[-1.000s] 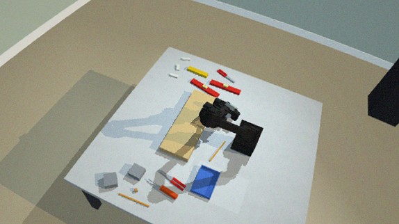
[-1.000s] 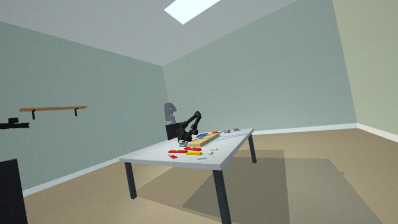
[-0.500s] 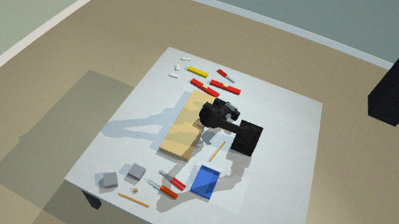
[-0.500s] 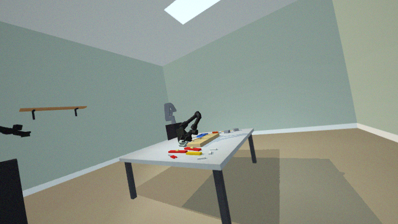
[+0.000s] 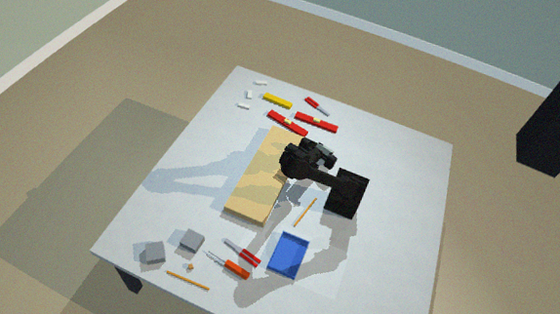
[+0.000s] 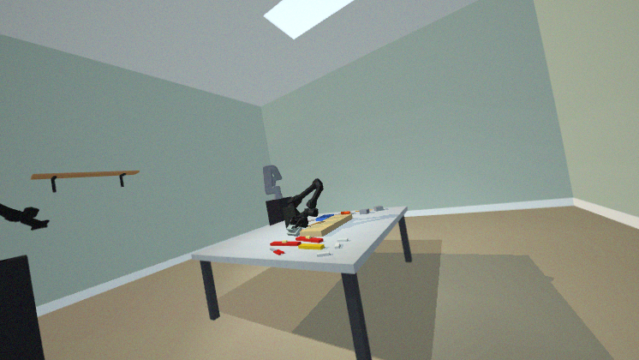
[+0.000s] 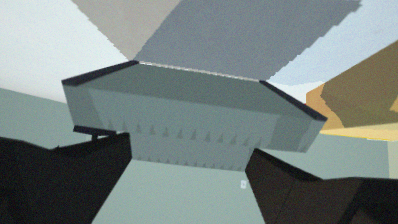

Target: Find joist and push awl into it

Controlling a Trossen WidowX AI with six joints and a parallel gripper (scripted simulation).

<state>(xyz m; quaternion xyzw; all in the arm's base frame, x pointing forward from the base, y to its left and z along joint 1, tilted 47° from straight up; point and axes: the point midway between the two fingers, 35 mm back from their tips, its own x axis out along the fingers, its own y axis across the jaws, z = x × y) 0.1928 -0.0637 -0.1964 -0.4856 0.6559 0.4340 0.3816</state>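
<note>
Right now my gripper tip is 1 cm short of the stud finder and 1 cm above it. Also, from my gripper tip: square indicator 3 cm ahead, 2 cm to the right, 1 cm above; awl 12 cm to the left, 5 cm below; yellow bar 35 cm ahead, 24 cm to the right, 5 cm below.
</note>
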